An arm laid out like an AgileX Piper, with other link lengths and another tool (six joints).
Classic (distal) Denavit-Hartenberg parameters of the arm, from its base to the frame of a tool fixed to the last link. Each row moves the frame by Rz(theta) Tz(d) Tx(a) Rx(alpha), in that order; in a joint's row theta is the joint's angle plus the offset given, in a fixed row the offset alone. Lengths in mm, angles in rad.
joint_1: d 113.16  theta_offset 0  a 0  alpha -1.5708
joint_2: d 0  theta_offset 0.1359  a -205.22  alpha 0
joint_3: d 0  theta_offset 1.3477  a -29.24  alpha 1.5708
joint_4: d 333.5  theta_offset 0  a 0  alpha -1.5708
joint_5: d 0  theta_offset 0  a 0  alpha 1.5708
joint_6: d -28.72  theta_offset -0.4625  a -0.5  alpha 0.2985
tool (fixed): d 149.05  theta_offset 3.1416  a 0  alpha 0
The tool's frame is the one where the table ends.
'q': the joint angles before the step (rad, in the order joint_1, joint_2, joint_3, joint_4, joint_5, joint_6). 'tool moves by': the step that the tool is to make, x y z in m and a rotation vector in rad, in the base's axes. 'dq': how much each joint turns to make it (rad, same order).
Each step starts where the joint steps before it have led.
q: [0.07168, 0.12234, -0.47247, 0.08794, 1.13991, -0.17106]
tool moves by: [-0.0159, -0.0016, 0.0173, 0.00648, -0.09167, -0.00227]
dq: [-0.00294, -0.09202, 0.00011, 0.00061, 0.00007, -0.00063]
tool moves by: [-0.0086, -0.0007, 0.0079, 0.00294, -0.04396, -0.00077]
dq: [-0.00031, -0.04588, -0.00007, -0.00054, 0.00185, 0.00057]
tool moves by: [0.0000, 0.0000, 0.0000, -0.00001, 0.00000, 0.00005]
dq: [-0.00009, -0.00001, 0.00000, 0.00012, 0.00002, -0.00013]
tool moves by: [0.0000, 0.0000, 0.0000, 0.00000, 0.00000, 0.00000]
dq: [0.00000, 0.00000, 0.00000, 0.00000, 0.00000, 0.00000]
